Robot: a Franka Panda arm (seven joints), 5 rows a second.
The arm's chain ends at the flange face. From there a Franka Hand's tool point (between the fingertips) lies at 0.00 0.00 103.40 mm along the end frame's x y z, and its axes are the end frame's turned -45 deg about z.
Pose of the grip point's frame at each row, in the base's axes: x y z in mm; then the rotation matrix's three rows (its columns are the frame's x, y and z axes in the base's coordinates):
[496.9 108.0 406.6], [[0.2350 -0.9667 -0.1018], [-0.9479 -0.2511 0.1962], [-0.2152 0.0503 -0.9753]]
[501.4 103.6 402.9], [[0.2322 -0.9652 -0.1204], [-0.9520 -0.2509 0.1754], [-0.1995 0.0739 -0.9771]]
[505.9 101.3 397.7], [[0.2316 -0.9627 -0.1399], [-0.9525 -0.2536 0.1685], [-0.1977 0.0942 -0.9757]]
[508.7 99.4 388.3], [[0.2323 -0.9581 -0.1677], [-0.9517 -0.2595 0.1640], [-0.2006 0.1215 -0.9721]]
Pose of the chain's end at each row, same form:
[507.4 87.7 507.4], [[-0.5174 -0.8497 -0.1018], [-0.8478 0.4927 0.1962], [-0.1166 0.1877 -0.9753]]
[513.8 85.5 503.9], [[-0.5183 -0.8467 -0.1204], [-0.8506 0.4958 0.1754], [-0.0888 0.1933 -0.9771]]
[520.4 83.9 498.6], [[-0.5170 -0.8445 -0.1399], [-0.8528 0.4942 0.1685], [-0.0732 0.2064 -0.9757]]
[526.0 82.4 488.8], [[-0.5132 -0.8417 -0.1677], [-0.8564 0.4895 0.1640], [-0.0559 0.2278 -0.9721]]

